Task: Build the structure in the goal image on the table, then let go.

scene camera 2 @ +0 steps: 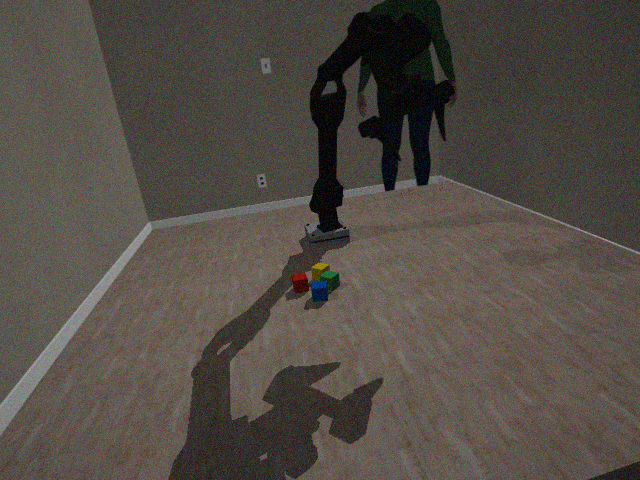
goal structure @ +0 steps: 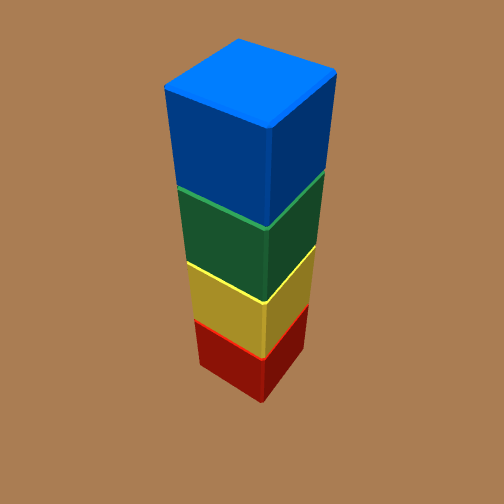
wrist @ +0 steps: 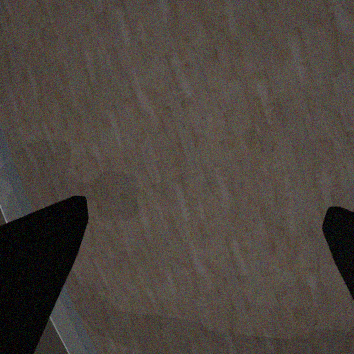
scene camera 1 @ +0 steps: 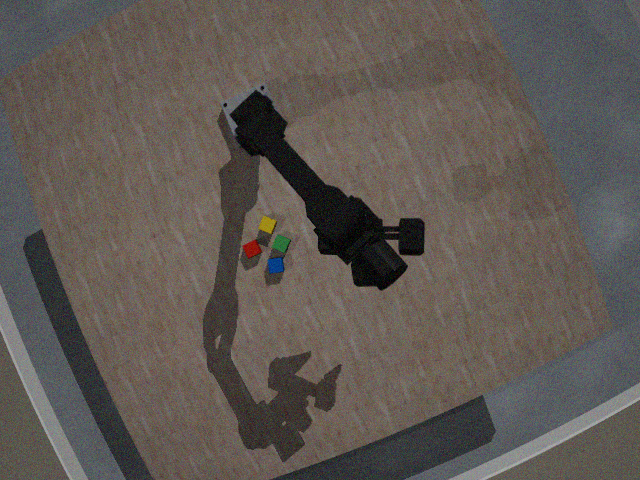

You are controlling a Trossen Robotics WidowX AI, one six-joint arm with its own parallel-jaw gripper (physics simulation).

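Observation:
Four small cubes lie on the wooden table [scene camera 1: 129,206] [scene camera 2: 465,335] in a loose cluster with small gaps. The yellow cube [scene camera 1: 267,224] [scene camera 2: 320,270] is nearest the arm's base. The red cube [scene camera 1: 252,249] [scene camera 2: 299,283] is at the left, the green cube [scene camera 1: 281,243] [scene camera 2: 330,280] at the right, and the blue cube [scene camera 1: 276,265] [scene camera 2: 320,291] is nearest scene camera 2. None is stacked. My gripper [scene camera 2: 421,149] [wrist: 208,213] is open and empty, high above the table, to the right of the cubes. The cubes do not show in the wrist view.
The arm's base plate [scene camera 1: 230,105] [scene camera 2: 328,236] stands behind the cubes. The arm's long shadow falls left of the cubes and across the front of the table. A standing person [scene camera 2: 421,139] is in the background by the wall.

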